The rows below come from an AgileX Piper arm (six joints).
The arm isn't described. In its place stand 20 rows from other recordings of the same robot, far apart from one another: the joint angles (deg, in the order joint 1, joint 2, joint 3, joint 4, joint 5, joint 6), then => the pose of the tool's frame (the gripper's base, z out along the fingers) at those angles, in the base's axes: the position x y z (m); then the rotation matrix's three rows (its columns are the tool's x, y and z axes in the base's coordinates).
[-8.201 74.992 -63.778 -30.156 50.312 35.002] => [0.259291 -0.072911 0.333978], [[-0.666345 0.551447 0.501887], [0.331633 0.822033 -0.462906], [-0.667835 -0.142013 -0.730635]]
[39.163 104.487 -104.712 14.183 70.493 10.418] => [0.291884 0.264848 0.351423], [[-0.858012 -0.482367 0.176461], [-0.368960 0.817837 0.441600], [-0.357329 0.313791 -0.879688]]
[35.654 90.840 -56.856 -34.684 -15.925 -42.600] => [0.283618 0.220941 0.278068], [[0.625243 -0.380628 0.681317], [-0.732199 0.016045 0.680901], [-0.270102 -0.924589 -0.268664]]
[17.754 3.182 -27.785 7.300 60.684 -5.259] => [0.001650 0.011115 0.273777], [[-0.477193 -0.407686 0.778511], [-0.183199 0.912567 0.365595], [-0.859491 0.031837 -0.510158]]
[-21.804 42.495 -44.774 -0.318 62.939 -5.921] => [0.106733 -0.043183 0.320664], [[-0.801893 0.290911 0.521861], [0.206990 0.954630 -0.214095], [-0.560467 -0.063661 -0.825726]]
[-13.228 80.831 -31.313 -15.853 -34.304 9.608] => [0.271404 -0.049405 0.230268], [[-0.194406 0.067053 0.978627], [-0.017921 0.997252 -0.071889], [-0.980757 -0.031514 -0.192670]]
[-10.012 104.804 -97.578 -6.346 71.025 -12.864] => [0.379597 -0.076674 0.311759], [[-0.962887 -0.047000 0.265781], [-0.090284 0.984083 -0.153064], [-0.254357 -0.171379 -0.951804]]
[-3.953 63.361 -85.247 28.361 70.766 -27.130] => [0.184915 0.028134 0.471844], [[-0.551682 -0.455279 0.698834], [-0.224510 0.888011 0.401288], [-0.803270 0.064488 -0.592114]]
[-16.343 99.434 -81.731 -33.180 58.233 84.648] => [0.339604 -0.143708 0.287838], [[0.029002 0.976904 0.211702], [0.831885 0.093833 -0.546958], [-0.554190 0.191975 -0.809950]]
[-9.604 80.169 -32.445 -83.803 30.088 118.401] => [0.232466 -0.085334 0.196818], [[-0.298511 0.808391 0.507342], [0.561777 0.578562 -0.591332], [-0.771556 0.108494 -0.626842]]
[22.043 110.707 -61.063 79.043 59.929 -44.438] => [0.297012 0.203674 0.170239], [[-0.981384 -0.166577 -0.095586], [-0.161985 0.450555 0.877930], [-0.103176 0.877070 -0.469151]]
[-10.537 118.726 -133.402 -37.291 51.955 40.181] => [0.454437 -0.128692 0.422393], [[-0.261953 0.674100 0.690630], [0.280674 0.737900 -0.613780], [-0.923365 0.033060 -0.382497]]
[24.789 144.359 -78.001 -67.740 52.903 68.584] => [0.385547 0.104067 -0.014714], [[-0.942095 -0.052557 0.331201], [-0.271154 0.700499 -0.660133], [-0.197312 -0.711715 -0.674188]]
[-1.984 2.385 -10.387 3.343 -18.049 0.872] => [0.036725 -0.002917 0.298041], [[0.517260 0.013583 0.855720], [0.052754 0.997467 -0.047721], [-0.854201 0.069827 0.515233]]
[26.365 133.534 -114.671 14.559 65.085 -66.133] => [0.429187 0.235878 0.175641], [[-0.029953 -0.996603 0.076714], [-0.954902 0.051213 0.292472], [-0.295407 -0.064494 -0.953192]]
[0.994 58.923 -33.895 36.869 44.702 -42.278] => [0.172946 0.041412 0.249299], [[-0.767360 -0.438735 0.467622], [-0.236006 0.871328 0.430220], [-0.596205 0.219772 -0.772166]]
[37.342 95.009 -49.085 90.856 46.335 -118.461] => [0.210584 0.243457 0.212877], [[-0.061719 -0.997924 -0.018379], [-0.444390 0.010987 0.895766], [-0.893705 0.063453 -0.444146]]
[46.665 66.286 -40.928 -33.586 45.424 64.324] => [0.167179 0.124937 0.257603], [[-0.801847 -0.035418 0.596479], [-0.000950 0.998316 0.058001], [-0.597529 0.045942 -0.800530]]
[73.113 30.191 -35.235 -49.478 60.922 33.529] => [0.078461 0.050338 0.320585], [[-0.222522 -0.552195 0.803470], [-0.557694 0.748075 0.359670], [-0.799663 -0.368056 -0.474419]]
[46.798 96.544 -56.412 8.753 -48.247 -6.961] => [0.265228 0.267328 0.292826], [[0.163905 -0.645394 0.746057], [0.146493 0.763824 0.628580], [-0.975538 0.006265 0.219740]]
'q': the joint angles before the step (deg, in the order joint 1, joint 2, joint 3, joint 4, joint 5, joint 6). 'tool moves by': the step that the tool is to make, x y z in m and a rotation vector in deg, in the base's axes. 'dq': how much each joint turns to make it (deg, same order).
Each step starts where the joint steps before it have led.
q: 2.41 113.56 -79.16 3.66 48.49 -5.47
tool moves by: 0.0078 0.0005 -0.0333 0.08 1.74 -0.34
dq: 0.01 4.89 0.02 0.31 -3.18 0.00
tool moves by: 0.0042 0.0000 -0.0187 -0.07 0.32 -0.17
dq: -0.01 2.74 -0.01 0.05 -2.41 0.00
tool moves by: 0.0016 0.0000 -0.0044 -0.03 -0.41 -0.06
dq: 0.00 0.65 0.01 0.00 -1.07 0.01
